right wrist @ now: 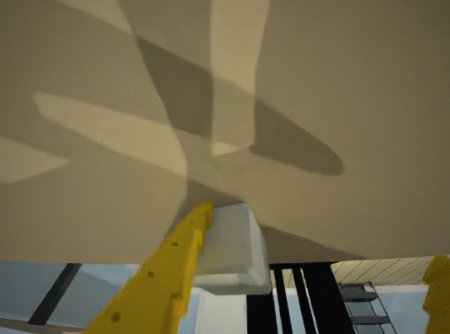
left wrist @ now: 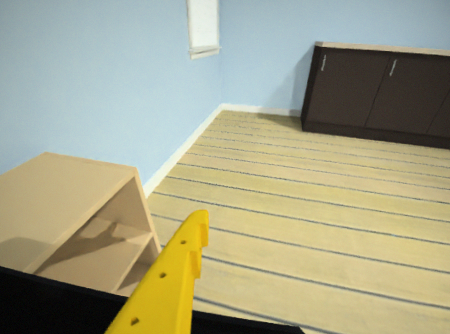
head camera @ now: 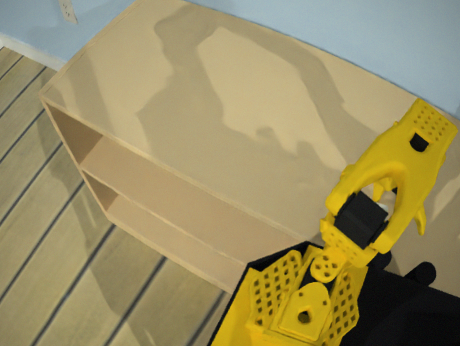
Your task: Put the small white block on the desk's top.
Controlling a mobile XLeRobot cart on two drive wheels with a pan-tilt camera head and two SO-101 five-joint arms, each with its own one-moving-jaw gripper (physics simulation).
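Frame: origin at the left arm's base, x up, y ahead, z left, level; millimetres.
Seen in the pictures: left hand at its tool point: [left wrist: 208, 223]; right hand at its tool point: [right wrist: 212, 211]; right arm's base at its link origin: [head camera: 310, 288].
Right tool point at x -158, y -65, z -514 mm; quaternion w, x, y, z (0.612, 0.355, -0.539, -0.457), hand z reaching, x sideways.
Note:
A point is followed by its place in that frame.
The small white block [head camera: 384, 206] {x -135, y -73, z -506 mm} [right wrist: 232, 245] {x -144, y -73, z -510 mm} is at the desk's top [head camera: 250, 75] {x -165, y 213, z -676 mm} [left wrist: 65, 195] {x -165, y -481, z -468 mm} [right wrist: 300, 125] {x -165, y -105, z -542 mm}. In the right wrist view it shows near the desk edge, close beside the fixed jaw, which covers part of its left side. My right gripper [head camera: 400, 215] [right wrist: 323, 233] is open. Its moving jaw stands far to the right in the right wrist view, apart from the block. In the head camera the arm hides most of the block. My left gripper [left wrist: 201, 220] is open, with one notched jaw showing, and holds nothing visible.
The desk's open shelves [head camera: 175, 200] {x -430, y 306, z -507 mm} [left wrist: 100, 245] {x -430, y -523, z -508 mm} face the plank floor [head camera: 60, 240] {x -774, y 700, z -347 mm} [left wrist: 300, 210] {x -775, y -1150, z 309 mm}. Blue wall [head camera: 350, 30] {x -119, y 71, z -845 mm} [left wrist: 100, 80] {x -8, y -1039, z -731 mm} borders the desk's far edge. A dark cabinet [left wrist: 350, 90] {x -266, y -2343, z 886 mm} stands far back. The black cart body [head camera: 410, 310] {x -90, y -144, z -353 mm} lies below the right arm.

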